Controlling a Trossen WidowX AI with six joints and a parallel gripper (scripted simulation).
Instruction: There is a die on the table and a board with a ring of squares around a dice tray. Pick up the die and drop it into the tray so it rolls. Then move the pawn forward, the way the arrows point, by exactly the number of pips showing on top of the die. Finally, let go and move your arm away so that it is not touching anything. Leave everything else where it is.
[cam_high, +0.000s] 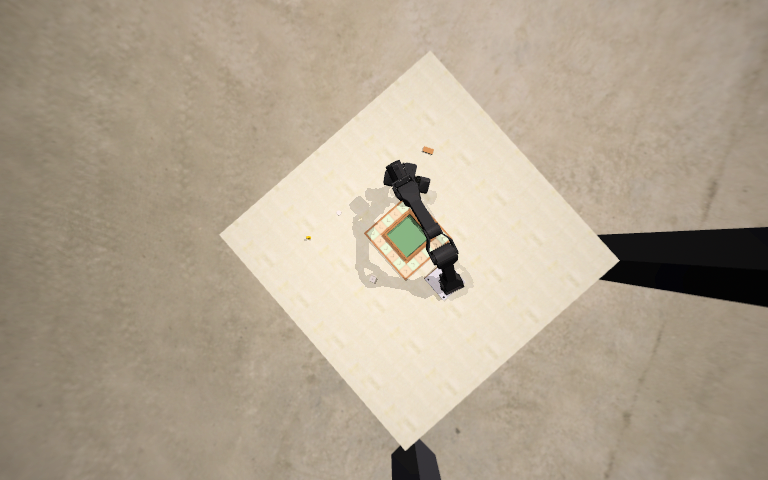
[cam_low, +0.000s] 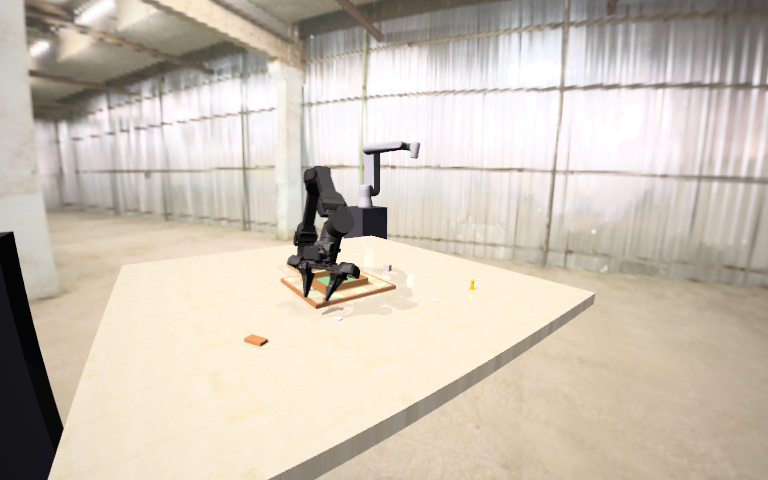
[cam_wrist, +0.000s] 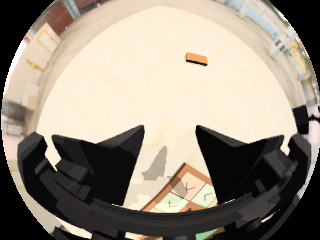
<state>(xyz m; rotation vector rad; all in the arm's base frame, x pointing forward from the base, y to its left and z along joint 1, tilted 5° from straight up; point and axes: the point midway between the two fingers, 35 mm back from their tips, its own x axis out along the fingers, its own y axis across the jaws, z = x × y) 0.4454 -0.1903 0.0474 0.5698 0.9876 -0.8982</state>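
Right now my gripper tip is 210 mm past the white die, 430 mm to the right of it and 40 mm above it. From my gripper tip the other things lie so: orange block 20 mm ahead, 170 mm to the right, 50 mm below; green tray 190 mm behind, 180 mm to the left, 50 mm below; purple pawn 170 mm behind, 70 mm to the left, 30 mm below.
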